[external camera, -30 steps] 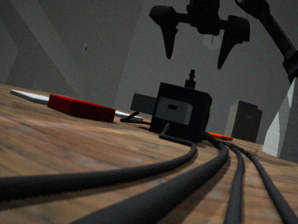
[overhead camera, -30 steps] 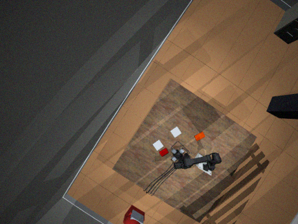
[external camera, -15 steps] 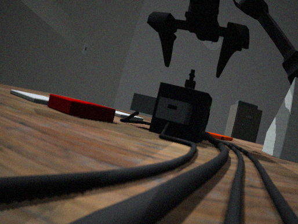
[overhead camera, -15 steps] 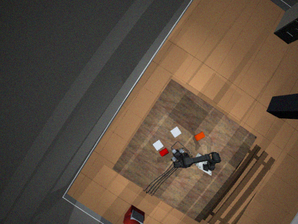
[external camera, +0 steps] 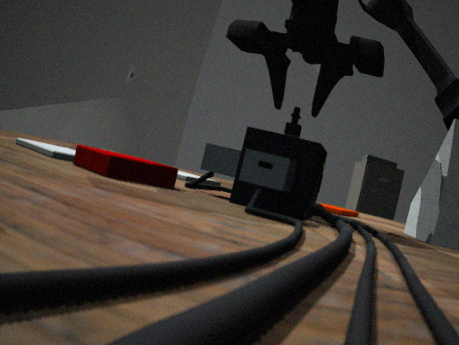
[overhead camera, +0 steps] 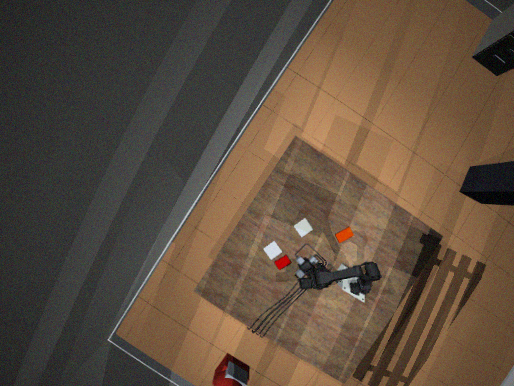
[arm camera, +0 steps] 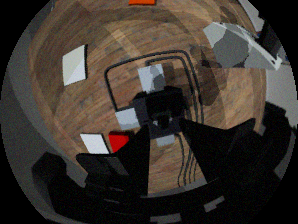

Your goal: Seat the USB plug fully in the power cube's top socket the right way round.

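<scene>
The dark USB plug is 2 cm below my gripper tip. From my gripper tip the other things lie so: white flat tile (25 cm ahead, 1 cm to the left, 10 cm below); orange tile (16 cm behind, 30 cm to the right, 10 cm below); red block (15 cm ahead, 6 cm to the left, 10 cm below).
</scene>
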